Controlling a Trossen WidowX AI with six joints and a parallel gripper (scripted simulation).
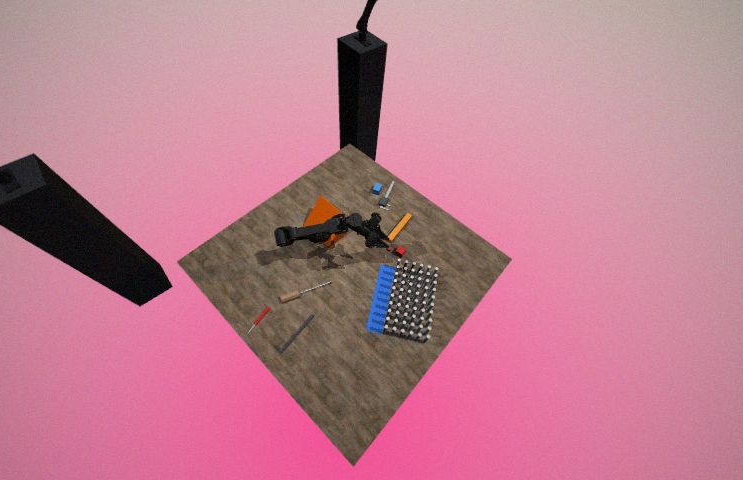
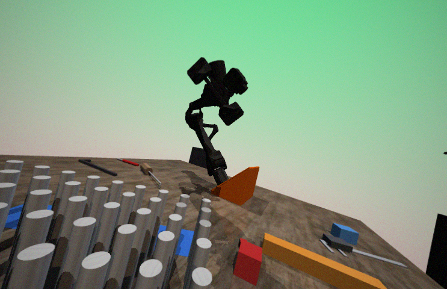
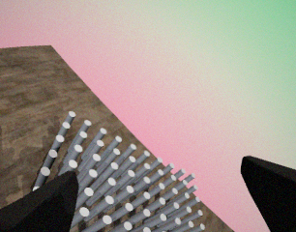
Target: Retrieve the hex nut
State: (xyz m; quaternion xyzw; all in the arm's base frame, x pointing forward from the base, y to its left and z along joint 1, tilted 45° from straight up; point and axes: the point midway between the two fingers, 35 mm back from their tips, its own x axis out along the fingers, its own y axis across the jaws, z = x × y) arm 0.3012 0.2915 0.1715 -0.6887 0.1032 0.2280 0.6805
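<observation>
The blue taped strip lies 330 mm below my gripper tip, 90 mm to the right of it and 90 mm ahead of it. Round my gripper tip: blue cube (450 mm behind, 360 mm to the left, 310 mm below); red cube (310 mm below, 160 mm to the left, 30 mm behind); orange bar (310 mm below, 270 mm to the left, 150 mm behind).
</observation>
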